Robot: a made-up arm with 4 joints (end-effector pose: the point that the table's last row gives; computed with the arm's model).
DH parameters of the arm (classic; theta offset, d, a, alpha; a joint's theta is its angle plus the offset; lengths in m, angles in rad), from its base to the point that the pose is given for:
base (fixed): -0.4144 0 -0.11 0
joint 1: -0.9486 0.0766 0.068 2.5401
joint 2: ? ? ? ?
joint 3: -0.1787 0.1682 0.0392 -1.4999
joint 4: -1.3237 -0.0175 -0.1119 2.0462
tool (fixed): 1.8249 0.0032 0 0
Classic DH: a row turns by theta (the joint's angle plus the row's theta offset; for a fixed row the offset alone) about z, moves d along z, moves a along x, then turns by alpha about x.
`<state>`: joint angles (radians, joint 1 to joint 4).
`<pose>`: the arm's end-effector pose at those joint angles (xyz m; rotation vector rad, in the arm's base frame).
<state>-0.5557 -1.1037 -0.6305 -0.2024</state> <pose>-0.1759 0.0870 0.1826 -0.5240 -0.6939 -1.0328</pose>
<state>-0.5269 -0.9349 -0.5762 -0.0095</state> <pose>-0.1634 0.1078 0.1926 -0.5560 -0.8877 -1.0793</pose>
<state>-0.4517 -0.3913 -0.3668 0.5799</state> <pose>-0.1184 0.1877 0.1819 -0.7586 -1.4982 -0.9317</pose>
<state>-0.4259 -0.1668 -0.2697 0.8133</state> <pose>-0.0948 0.2172 0.1561 -0.8645 -1.6868 -0.7386</pose>
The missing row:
joint 2: 0.3188 -0.0925 -0.1641 -1.0652
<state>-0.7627 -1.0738 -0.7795 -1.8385</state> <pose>-0.2663 0.0816 0.0585 -1.4279 0.9171 -0.7892</pose>
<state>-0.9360 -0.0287 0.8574 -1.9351</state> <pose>-0.1629 0.1271 0.2386 1.7730 -0.6947 0.8029</pose>
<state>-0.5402 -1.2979 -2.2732 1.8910</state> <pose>-0.3317 -0.0650 0.2348 1.6664 -0.4700 -2.3819</pose>
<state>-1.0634 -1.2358 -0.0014 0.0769</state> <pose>-0.1728 0.1180 0.2109 -0.9569 -1.2639 -1.1866</pose>
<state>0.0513 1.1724 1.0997 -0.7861</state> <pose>0.0269 0.1124 0.1231 2.1253 0.2250 -0.0110</pose>
